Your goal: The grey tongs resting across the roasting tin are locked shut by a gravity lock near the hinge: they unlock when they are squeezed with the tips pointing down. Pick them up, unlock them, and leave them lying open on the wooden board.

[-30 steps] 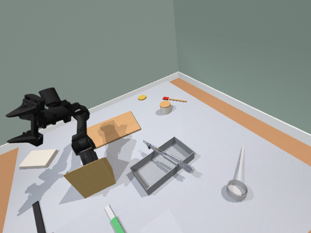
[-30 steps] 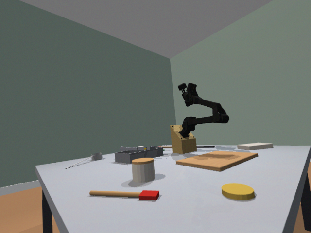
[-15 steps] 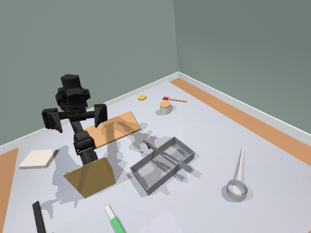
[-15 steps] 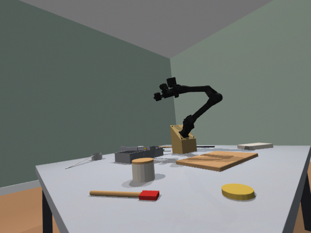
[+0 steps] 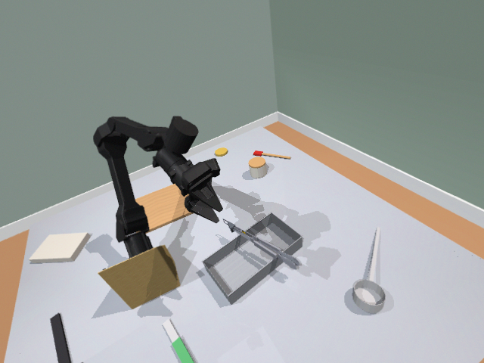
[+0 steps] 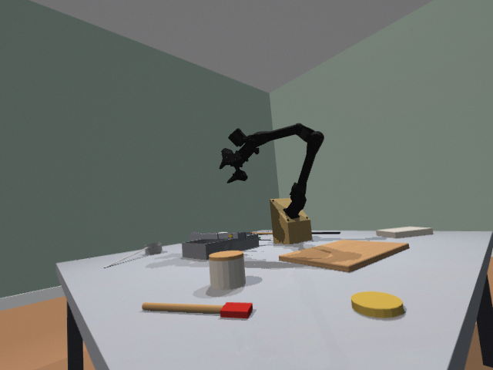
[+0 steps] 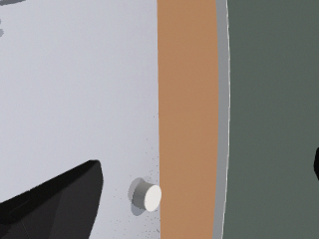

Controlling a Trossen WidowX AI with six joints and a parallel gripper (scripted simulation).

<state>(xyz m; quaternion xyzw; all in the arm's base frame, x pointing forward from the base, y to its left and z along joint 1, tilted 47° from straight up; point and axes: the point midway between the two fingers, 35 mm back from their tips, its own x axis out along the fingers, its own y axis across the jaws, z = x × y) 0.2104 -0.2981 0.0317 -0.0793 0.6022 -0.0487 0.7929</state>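
Right now my gripper tip is 90 mm short of the grey roasting tin, 90 mm to the right of it and 320 mm above it. From my gripper tip the other things lie so: yellow lock piece (90 mm ahead, 150 mm to the left, 280 mm below); lidded canister (330 mm ahead, 490 mm to the left, 310 mm below); wooden board (80 mm behind, 550 mm to the left, 340 mm below).
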